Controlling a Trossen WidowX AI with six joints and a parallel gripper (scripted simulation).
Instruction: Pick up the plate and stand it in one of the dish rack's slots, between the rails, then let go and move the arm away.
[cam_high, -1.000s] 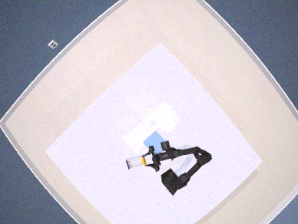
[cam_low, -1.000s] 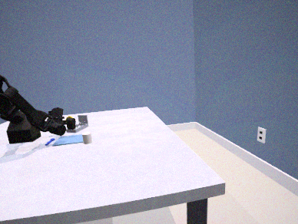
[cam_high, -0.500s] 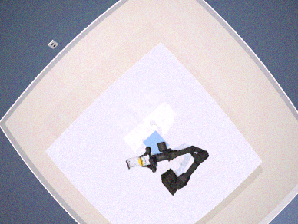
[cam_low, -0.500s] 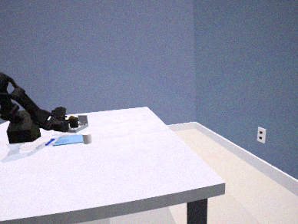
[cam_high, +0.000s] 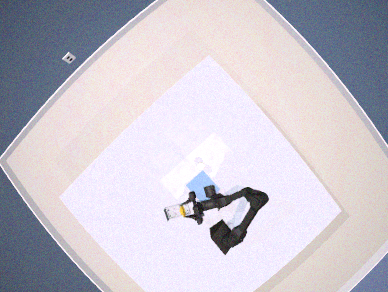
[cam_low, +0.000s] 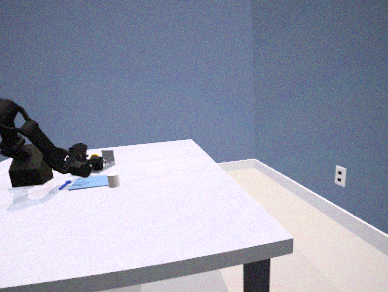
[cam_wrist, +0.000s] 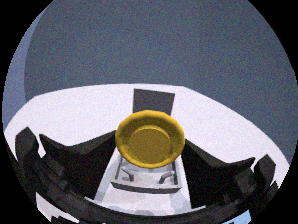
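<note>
My gripper tip is now 10 mm to the left of the plate. The rest, counted from my gripper tip: blue utensil: 100 mm behind, 160 mm to the right, 50 mm below; then pale cup: 100 mm ahead, 260 mm to the right, 30 mm below; then dish rack: 10 mm ahead, 20 mm to the left, 30 mm below.
</note>
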